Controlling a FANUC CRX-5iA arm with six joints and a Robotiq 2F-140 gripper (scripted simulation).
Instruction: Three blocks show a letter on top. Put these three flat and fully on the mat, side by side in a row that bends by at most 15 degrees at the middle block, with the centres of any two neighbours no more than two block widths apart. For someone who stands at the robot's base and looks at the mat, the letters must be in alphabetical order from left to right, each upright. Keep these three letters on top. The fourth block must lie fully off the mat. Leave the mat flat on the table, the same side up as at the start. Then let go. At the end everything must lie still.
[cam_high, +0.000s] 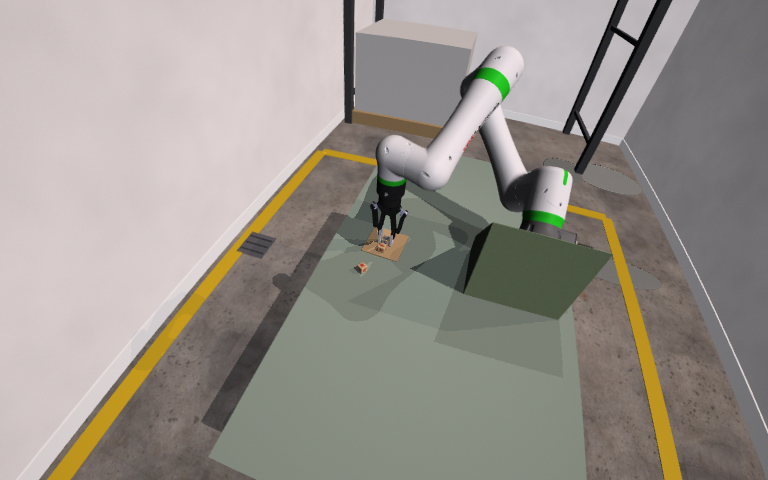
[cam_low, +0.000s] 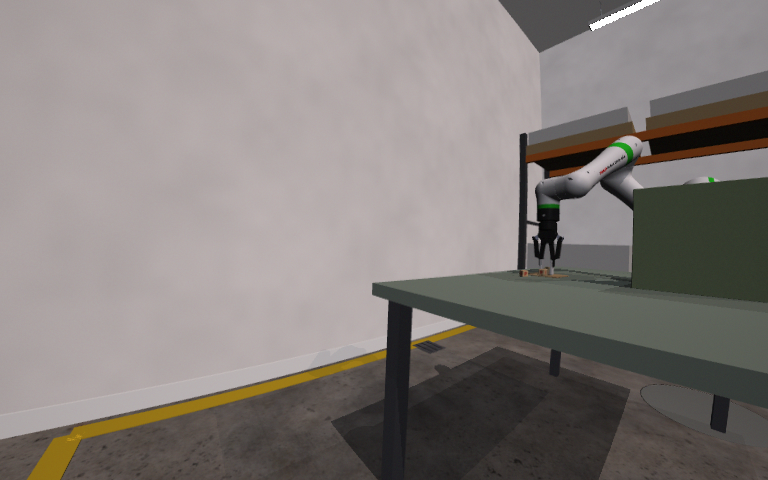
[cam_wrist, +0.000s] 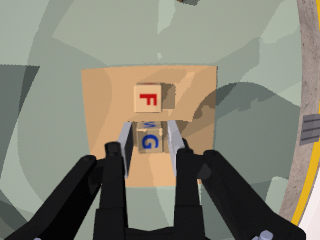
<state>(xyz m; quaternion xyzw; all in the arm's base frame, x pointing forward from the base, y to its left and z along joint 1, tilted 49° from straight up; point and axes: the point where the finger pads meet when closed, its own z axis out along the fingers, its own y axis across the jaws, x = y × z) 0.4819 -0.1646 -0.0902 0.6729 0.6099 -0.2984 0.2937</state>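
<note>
The tan mat lies 40 mm below my hand. Also, from my hand: R block: 150 mm to the left, 40 mm ahead, 30 mm below.
</note>
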